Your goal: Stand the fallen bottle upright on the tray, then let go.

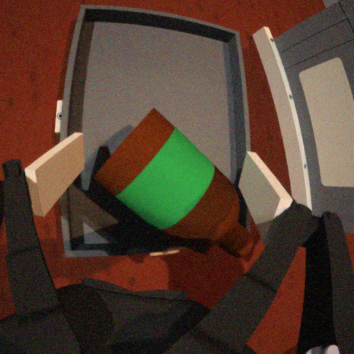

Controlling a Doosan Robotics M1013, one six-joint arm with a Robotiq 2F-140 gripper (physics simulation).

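A brown bottle with a green band (pixel 167 181) lies on its side at a slant over the lower part of the grey tray (pixel 157 70). Its flat base points to the upper left, and its neck points to the lower right, across the tray's lower right corner. Whether the neck rests on the rim cannot be told. My gripper (pixel 161 158) is open, with one pale finger pad to the left of the bottle and the other to its right. A gap shows between each pad and the bottle.
A pale upright strip (pixel 285 107) stands right of the tray, beside a grey panelled object (pixel 290 55) with a beige panel (pixel 330 125). Small pale tabs show at the tray's left side (pixel 59 116) and lower edge. The surface under the tray is reddish brown (pixel 30 65).
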